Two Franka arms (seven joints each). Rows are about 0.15 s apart.
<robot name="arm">
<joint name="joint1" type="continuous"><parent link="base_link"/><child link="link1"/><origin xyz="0 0 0.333" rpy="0 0 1.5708"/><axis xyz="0 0 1"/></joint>
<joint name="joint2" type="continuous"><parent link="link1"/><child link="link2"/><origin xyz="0 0 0" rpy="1.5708 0 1.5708"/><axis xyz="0 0 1"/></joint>
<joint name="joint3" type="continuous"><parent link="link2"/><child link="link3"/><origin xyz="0 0.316 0" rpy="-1.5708 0 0"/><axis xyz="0 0 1"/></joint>
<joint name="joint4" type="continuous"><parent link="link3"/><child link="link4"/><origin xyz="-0.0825 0 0" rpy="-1.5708 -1.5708 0"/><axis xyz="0 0 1"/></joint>
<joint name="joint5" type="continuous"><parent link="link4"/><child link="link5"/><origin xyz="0.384 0.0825 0" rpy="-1.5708 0 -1.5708"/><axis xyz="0 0 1"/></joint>
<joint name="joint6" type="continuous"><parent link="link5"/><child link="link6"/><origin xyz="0 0 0" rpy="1.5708 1.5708 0"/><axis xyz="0 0 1"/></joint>
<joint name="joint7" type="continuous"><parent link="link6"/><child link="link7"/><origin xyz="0 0.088 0" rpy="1.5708 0 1.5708"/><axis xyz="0 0 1"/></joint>
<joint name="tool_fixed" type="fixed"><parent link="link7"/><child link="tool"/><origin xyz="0 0 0.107"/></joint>
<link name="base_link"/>
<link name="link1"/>
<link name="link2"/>
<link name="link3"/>
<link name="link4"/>
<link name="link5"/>
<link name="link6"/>
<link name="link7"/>
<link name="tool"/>
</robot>
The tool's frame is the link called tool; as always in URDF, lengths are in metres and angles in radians. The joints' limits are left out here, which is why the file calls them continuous.
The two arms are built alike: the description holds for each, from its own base.
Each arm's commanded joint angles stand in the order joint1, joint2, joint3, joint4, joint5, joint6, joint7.
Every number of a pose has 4 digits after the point. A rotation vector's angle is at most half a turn.
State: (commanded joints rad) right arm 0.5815 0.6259 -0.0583 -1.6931 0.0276 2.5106 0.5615; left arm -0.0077 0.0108 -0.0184 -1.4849 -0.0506 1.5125 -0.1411
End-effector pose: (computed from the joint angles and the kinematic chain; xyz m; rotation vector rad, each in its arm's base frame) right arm 0.6009 0.3520 0.2523 -3.0425 0.0680 -0.2635; left arm 0.5521 -0.0200 0.6538 3.0848 0.1724 0.0193
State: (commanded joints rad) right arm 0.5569 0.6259 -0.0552 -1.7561 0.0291 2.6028 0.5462; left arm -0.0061 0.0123 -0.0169 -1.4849 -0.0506 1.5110 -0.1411
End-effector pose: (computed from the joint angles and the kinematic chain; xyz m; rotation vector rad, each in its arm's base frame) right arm 0.5995 0.3327 0.2346 -3.0262 0.0814 -0.3022; left arm 0.5525 -0.0183 0.6528 3.0848 0.1772 0.0148
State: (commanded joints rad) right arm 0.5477 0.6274 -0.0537 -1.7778 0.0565 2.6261 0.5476; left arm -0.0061 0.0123 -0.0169 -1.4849 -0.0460 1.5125 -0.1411
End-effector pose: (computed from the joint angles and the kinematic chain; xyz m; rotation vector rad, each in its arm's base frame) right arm 0.5982 0.3247 0.2267 -3.0120 0.1295 -0.2895; left arm 0.5526 -0.0178 0.6530 3.0892 0.1779 0.0177
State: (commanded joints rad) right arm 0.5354 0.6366 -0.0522 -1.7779 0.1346 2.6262 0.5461; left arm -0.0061 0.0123 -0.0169 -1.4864 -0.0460 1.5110 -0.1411
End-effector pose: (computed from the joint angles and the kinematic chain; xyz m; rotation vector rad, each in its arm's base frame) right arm 0.6016 0.3159 0.2203 -2.9751 0.2376 -0.2423; left arm 0.5525 -0.0178 0.6521 3.0895 0.1780 0.0131
